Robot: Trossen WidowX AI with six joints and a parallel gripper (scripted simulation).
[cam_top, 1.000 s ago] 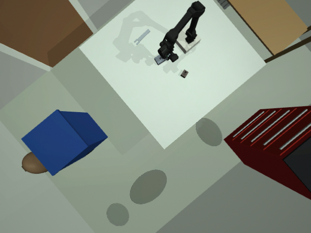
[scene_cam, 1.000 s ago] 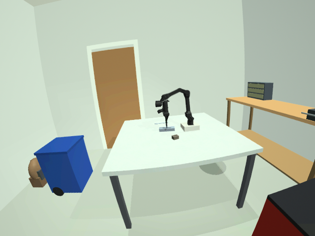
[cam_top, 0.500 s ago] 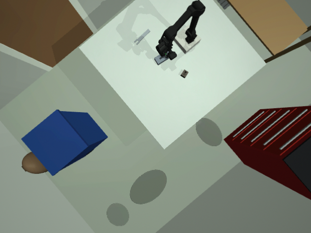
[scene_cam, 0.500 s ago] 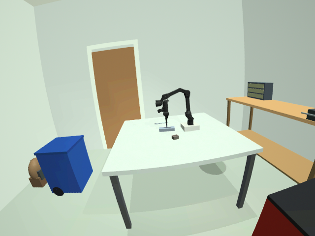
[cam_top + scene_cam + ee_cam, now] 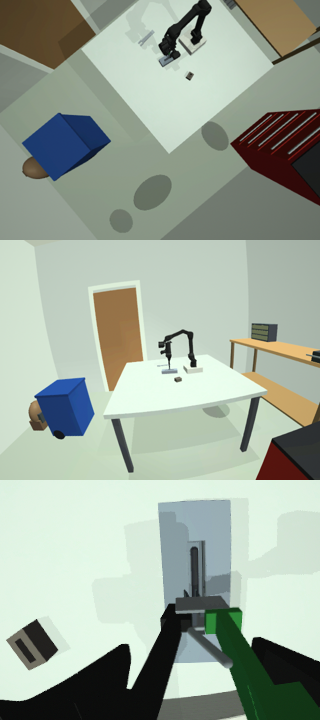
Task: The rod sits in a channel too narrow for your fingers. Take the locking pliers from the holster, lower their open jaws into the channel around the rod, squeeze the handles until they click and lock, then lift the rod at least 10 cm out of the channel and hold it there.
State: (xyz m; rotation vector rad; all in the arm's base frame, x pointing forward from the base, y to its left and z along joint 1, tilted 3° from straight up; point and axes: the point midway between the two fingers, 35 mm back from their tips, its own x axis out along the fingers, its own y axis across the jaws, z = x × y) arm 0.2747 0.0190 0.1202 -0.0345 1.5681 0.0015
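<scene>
Right now the grey channel block is 10 mm to the right of my gripper tip and 120 mm below it. Also, from my gripper tip: flat grey wrench-like tool 110 mm ahead, 290 mm to the right, 140 mm below; then brown holster 80 mm behind, 230 mm to the left, 130 mm below; then dark rod 10 mm to the right, 130 mm below.
</scene>
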